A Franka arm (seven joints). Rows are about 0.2 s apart.
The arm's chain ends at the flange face. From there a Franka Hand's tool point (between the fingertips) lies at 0.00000 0.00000 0.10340 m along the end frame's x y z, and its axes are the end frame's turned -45 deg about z.
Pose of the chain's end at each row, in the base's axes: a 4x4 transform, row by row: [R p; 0 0 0 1], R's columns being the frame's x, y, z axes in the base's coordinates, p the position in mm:
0.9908 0.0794 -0.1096 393.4; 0.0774 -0.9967 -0.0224 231.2; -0.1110 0.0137 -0.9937 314.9; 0 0 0 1
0.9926 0.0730 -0.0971 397.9; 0.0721 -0.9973 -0.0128 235.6; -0.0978 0.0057 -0.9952 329.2; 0 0 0 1
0.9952 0.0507 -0.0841 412.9; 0.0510 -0.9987 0.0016 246.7; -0.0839 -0.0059 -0.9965 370.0; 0 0 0 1
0.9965 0.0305 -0.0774 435.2; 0.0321 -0.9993 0.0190 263.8; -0.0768 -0.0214 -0.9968 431.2; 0 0 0 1
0.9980 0.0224 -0.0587 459.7; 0.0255 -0.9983 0.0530 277.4; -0.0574 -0.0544 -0.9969 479.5; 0 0 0 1
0.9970 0.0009 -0.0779 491.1; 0.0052 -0.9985 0.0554 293.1; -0.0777 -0.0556 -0.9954 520.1; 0 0 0 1
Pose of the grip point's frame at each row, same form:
0.6445 0.7567 -0.1096 382.1; 0.7595 -0.6500 -0.0224 228.9; -0.0882 -0.0688 -0.9937 212.2; 0 0 0 1
0.6503 0.7535 -0.0971 387.9; 0.7562 -0.6542 -0.0128 234.3; -0.0732 -0.0651 -0.9952 226.3; 0 0 0 1
0.6679 0.7396 -0.0841 404.2; 0.7422 -0.6701 0.0016 246.9; -0.0552 -0.0635 -0.9965 267.0; 0 0 0 1
0.6831 0.7262 -0.0774 427.2; 0.7293 -0.6839 0.0190 265.8; -0.0392 -0.0694 -0.9968 328.1; 0 0 0 1
0.6899 0.7215 -0.0587 453.6; 0.7239 -0.6879 0.0530 282.9; -0.0021 -0.0791 -0.9969 376.4; 0 0 0 1
0.7043 0.7056 -0.0779 483.0; 0.7097 -0.7024 0.0554 298.8; -0.0156 -0.0943 -0.9954 417.2; 0 0 0 1

